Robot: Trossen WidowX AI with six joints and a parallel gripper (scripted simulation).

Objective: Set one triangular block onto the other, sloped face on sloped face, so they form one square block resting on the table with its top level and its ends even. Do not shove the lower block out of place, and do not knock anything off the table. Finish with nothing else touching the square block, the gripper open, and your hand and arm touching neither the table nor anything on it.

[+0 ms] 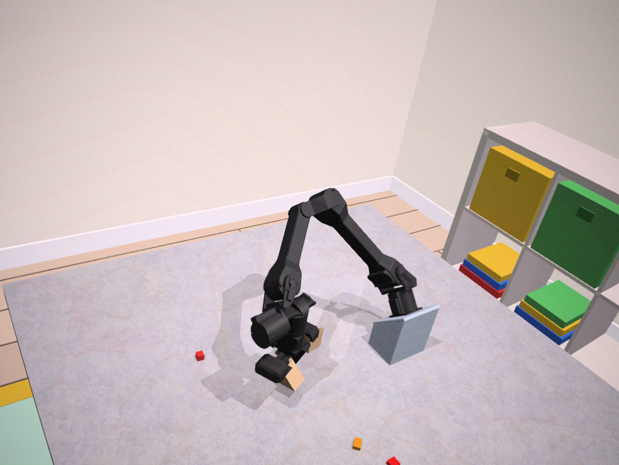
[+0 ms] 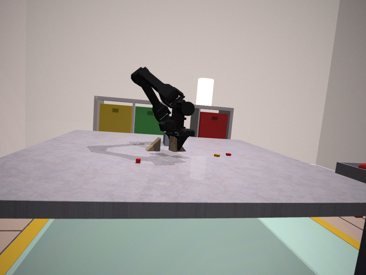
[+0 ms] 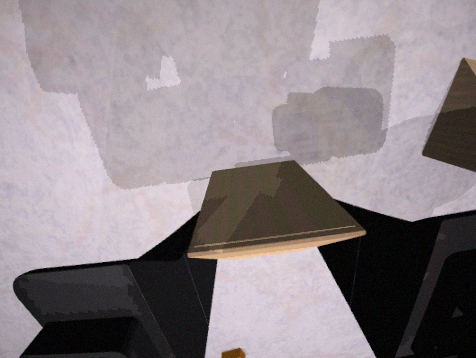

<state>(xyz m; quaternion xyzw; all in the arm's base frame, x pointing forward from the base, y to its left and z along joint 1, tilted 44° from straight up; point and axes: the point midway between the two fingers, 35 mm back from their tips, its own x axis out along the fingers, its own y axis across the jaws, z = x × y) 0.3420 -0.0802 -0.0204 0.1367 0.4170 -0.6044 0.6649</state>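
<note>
Now: the block 1 cm above my gripper tip. From my gripper tip the other things lie so: orange cube (22 cm to the left, 4 cm behind, 3 cm below).
</note>
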